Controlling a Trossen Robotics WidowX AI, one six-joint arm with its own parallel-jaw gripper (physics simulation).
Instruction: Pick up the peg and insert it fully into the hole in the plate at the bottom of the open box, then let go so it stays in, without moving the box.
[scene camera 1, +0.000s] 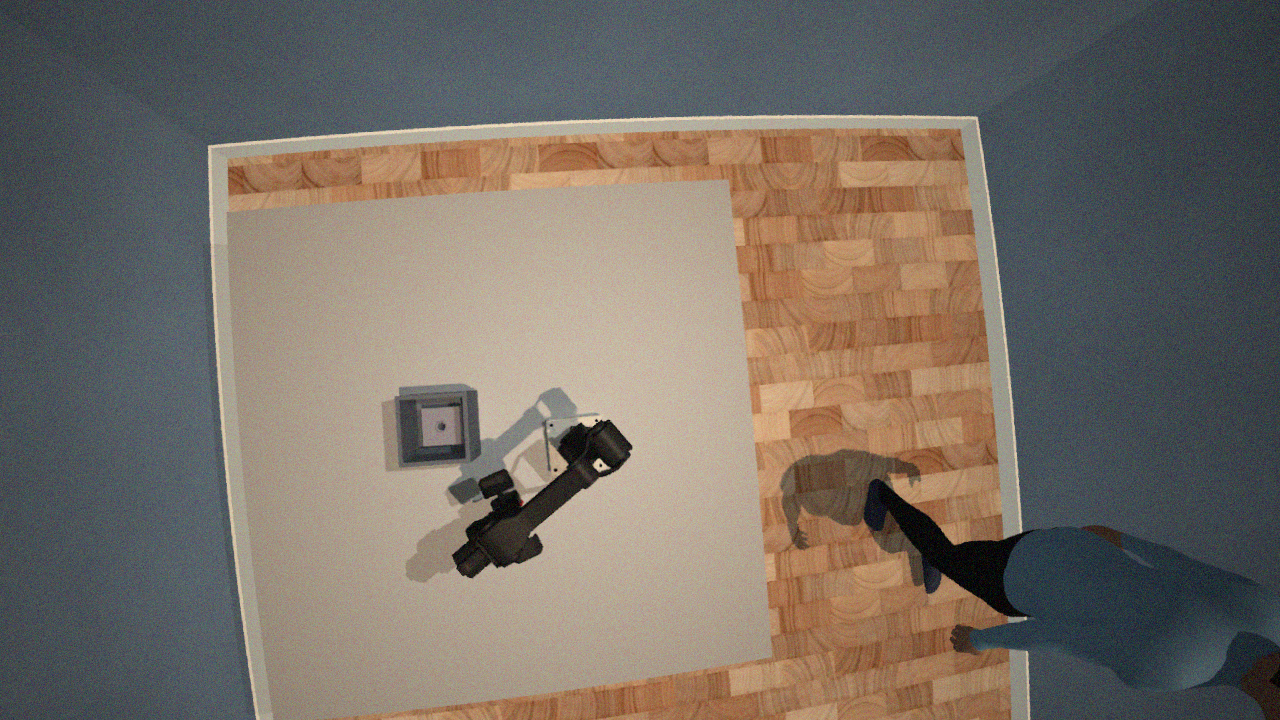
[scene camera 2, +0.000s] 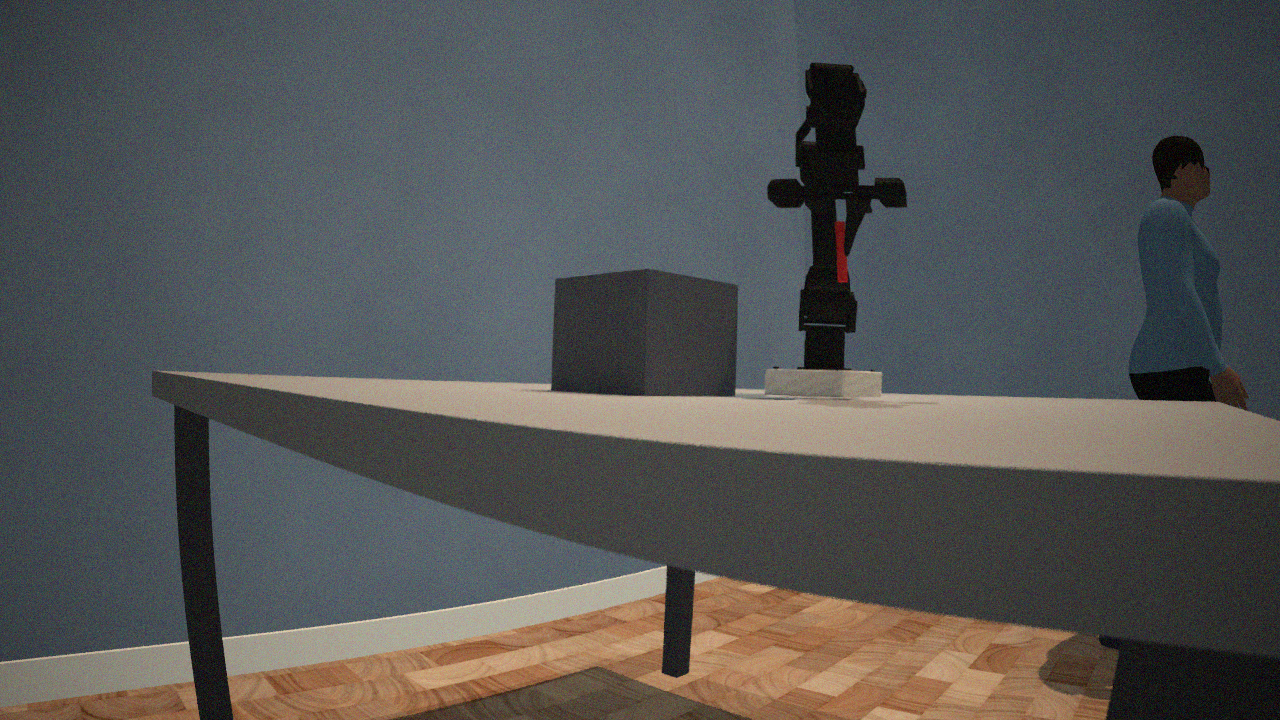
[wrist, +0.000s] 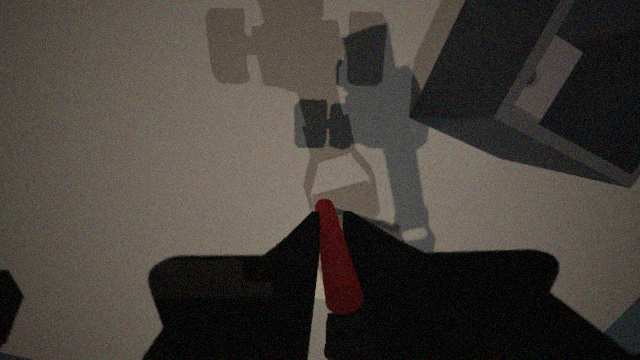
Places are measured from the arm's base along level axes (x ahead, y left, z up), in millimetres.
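Where they show: gripper, fingertip midpoint: (scene camera 2: 840, 255) (wrist: 330, 218); arm's base, origin of the base link: (scene camera 2: 824, 370).
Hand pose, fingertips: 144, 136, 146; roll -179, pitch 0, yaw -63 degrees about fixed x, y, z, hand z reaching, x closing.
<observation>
Each offset is from my fingertips to the top centre of the thing, as dx, dy, dz. Level surfaces: height alone.
My gripper (scene camera 1: 516, 510) (scene camera 2: 844, 246) (wrist: 330, 218) is shut on the red peg @[-7, -4, +47] (scene camera 2: 841, 255) (wrist: 341, 270) and holds it well above the table, near upright with a slight lean. In scene camera 2 the peg's lower end appears about level with the box's rim. The open grey box @[+197, -154, -47] (scene camera 1: 473, 429) (scene camera 2: 599, 335) (wrist: 465, 60) stands apart, up and left of the gripper in scene camera 1. The pale plate @[+197, -154, -124] (scene camera 1: 427, 415) (wrist: 562, 70) lies at its bottom, with a dark hole (scene camera 1: 441, 426) near the middle. In the wrist view a box wall hides part of the plate.
The arm's white base plate (scene camera 1: 555, 467) (scene camera 2: 823, 385) stands on the table @[dz -184] (scene camera 1: 358, 295) (scene camera 2: 984, 434), to the right of the box. Arm shadows fall between the box and the base. A person in blue (scene camera 1: 1109, 600) (scene camera 2: 1177, 286) is beyond the table's edge.
</observation>
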